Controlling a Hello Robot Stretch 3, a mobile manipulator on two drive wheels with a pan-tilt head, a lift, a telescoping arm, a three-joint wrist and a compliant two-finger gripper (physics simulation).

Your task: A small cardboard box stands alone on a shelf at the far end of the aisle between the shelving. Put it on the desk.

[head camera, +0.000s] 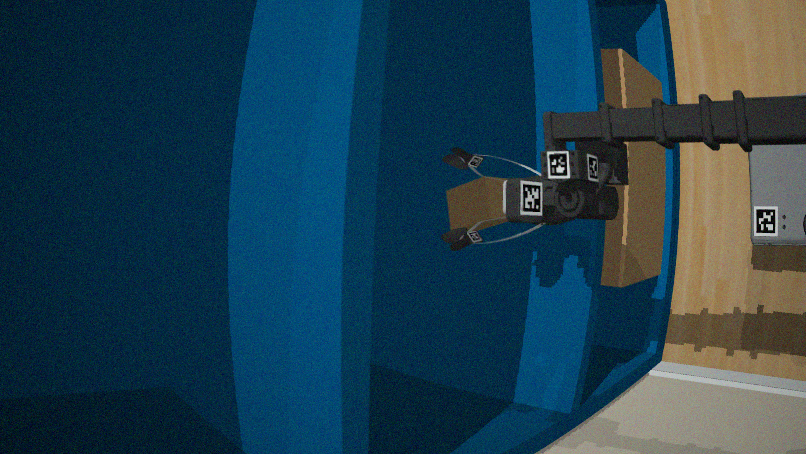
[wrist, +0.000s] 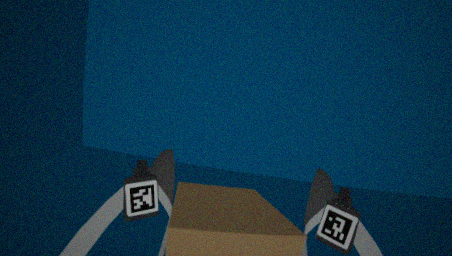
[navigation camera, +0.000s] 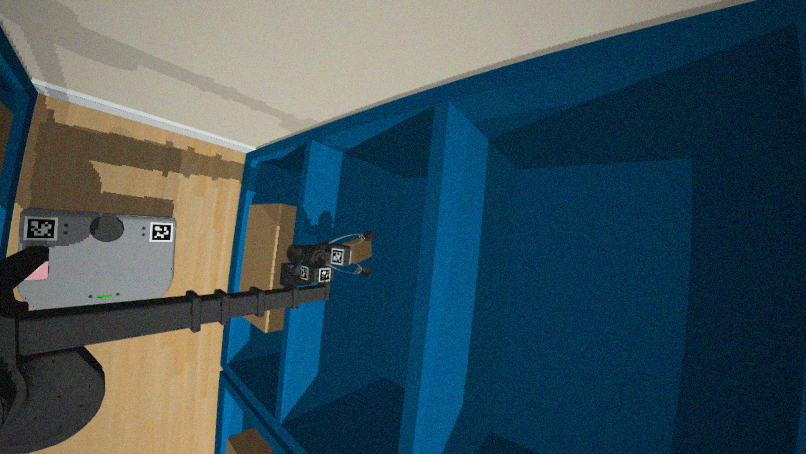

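Where they show: gripper, fingertip midpoint: (head camera: 445, 198) (navigation camera: 372, 253); robot's base, link origin: (navigation camera: 107, 227).
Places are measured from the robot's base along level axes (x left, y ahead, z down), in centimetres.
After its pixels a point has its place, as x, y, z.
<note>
The small cardboard box (head camera: 473, 203) {-58.0, -2.0, -60.9} (navigation camera: 362, 249) {-58.7, -1.4, -60.8} (wrist: 228, 214) sits between the two fingers of my gripper (head camera: 456, 197) {-63.4, -2.8, -60.7} (navigation camera: 367, 254) {-63.4, -2.8, -60.7} (wrist: 241, 179) {-63.4, -2.8, -60.7}. The gripper is shut on the box and holds it inside a bay of the blue shelving (head camera: 292, 225) {-47.3, 1.0, -99.1} (navigation camera: 452, 244) {-46.7, 3.6, -99.1} (wrist: 246, 88). In the wrist view the box fills the gap between the fingers, with the blue back panel behind it. The telescoping arm (head camera: 705, 121) {-15.9, -10.0, -72.8} (navigation camera: 198, 307) {-11.5, -9.1, -73.1} reaches into the shelving from my base (head camera: 778, 186) {-9.7, -7.2, -16.0} (navigation camera: 134, 263) {-6.6, -9.8, -16.0}.
A larger cardboard box (head camera: 637, 237) {-42.4, 3.2, -28.1} (navigation camera: 262, 244) {-42.0, -3.0, -25.1} stands in the shelf bay just beside my wrist and arm. Another brown box (navigation camera: 246, 441) {-42.1, -86.1, -14.6} shows in a further bay. Blue shelf boards and uprights surround the gripper. Wooden floor (head camera: 722, 282) {-26.4, 14.2, 0.0} lies under my base.
</note>
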